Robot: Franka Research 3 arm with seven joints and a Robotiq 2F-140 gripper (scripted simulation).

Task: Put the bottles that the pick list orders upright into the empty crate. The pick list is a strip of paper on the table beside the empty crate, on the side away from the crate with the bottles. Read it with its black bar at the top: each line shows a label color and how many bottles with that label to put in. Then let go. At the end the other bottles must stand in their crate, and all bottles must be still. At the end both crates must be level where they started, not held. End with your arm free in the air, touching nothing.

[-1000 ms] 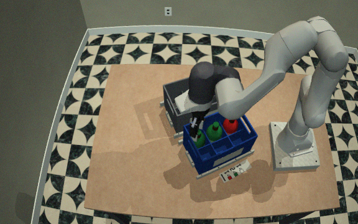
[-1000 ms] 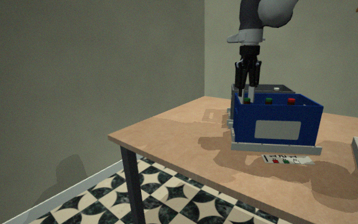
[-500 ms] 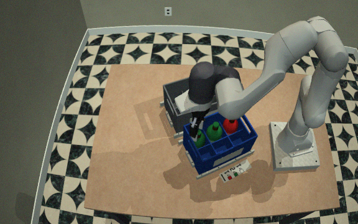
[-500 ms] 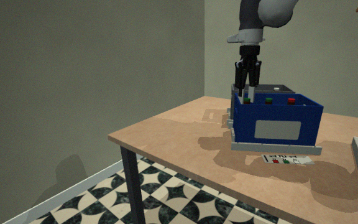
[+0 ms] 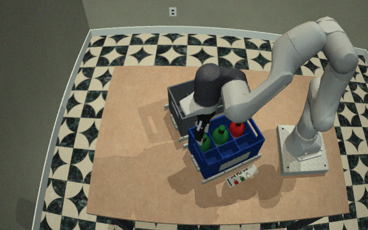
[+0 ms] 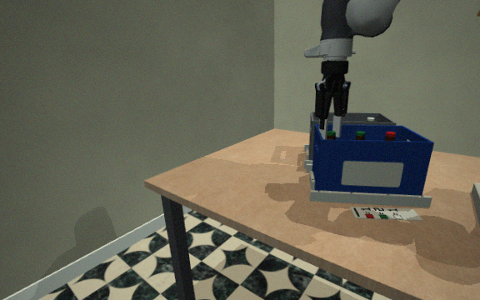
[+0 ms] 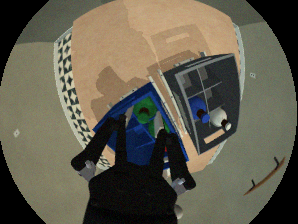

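Now: hand 7 cm past the white bottle, 28 cm to the left of it and 8 cm above it. Round my hand: blue crate: 11 cm behind, 9 cm below; then red bottle: 16 cm behind, 8 cm to the right, 8 cm below; then blue bottle: 2 cm behind, 16 cm to the right, 8 cm below.
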